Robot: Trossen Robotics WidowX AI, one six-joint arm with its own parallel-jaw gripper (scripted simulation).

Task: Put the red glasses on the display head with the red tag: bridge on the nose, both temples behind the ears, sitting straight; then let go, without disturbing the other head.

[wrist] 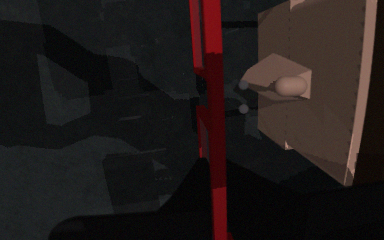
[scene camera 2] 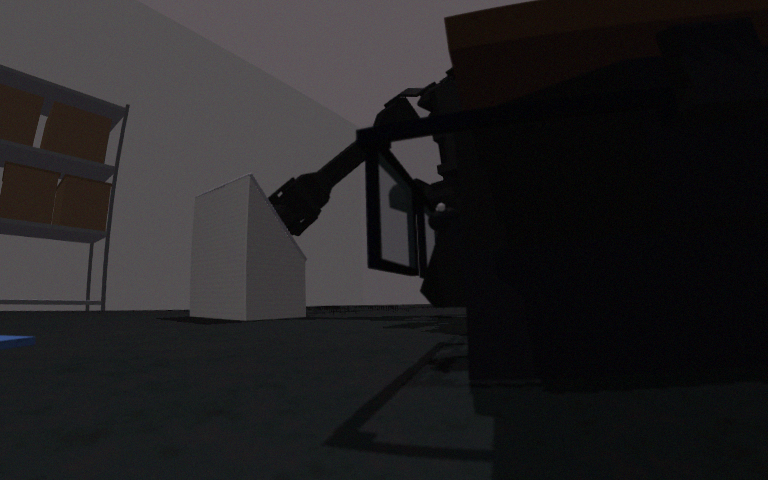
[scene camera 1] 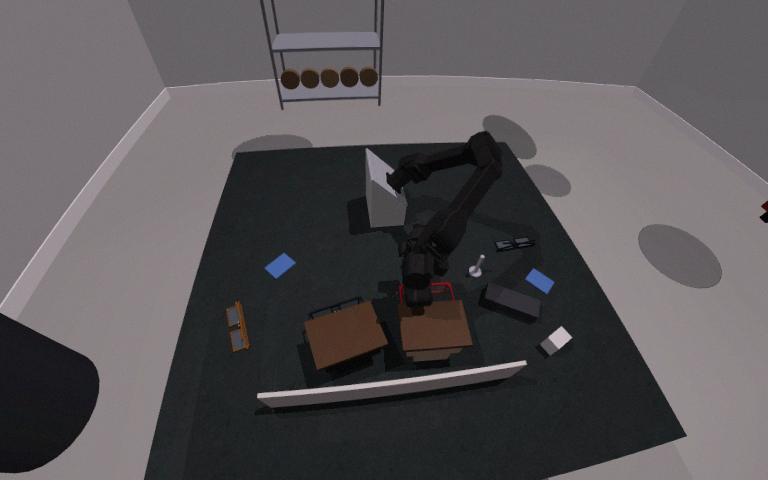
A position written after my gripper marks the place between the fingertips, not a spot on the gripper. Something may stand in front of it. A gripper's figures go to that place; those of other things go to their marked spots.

My gripper (wrist: 209, 165): 0.11 m from the lens. A display head (wrist: 312, 76) is 0.12 m from the lens.
